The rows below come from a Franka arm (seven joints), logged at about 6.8 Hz.
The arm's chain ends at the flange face. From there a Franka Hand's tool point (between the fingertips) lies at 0.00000 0.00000 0.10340 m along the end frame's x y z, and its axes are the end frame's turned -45 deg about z.
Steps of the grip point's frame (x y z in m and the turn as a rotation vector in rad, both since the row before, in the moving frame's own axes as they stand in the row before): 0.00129, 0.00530, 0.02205, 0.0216, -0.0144, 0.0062; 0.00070, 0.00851, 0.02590, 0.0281, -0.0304, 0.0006; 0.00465, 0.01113, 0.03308, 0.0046, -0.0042, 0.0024; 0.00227, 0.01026, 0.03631, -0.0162, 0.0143, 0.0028; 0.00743, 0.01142, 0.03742, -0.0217, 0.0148, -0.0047; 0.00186, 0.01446, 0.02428, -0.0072, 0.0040, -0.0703; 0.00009, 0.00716, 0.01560, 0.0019, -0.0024, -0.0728
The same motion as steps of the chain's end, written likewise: 0.00729, 0.00337, 0.02208, 0.0051, -0.0255, 0.0062; 0.01079, 0.00536, 0.02599, -0.0016, -0.0414, 0.0006; 0.01180, 0.00461, 0.03308, 0.0003, -0.0062, 0.0024; 0.00663, 0.00551, 0.03633, -0.0013, 0.0216, 0.0028; 0.01066, 0.00232, 0.03746, -0.0049, 0.0258, -0.0047; 0.01071, 0.00870, 0.02428, -0.0023, 0.0079, -0.0703; 0.00544, 0.00495, 0.01560, -0.0004, -0.0030, -0.0728
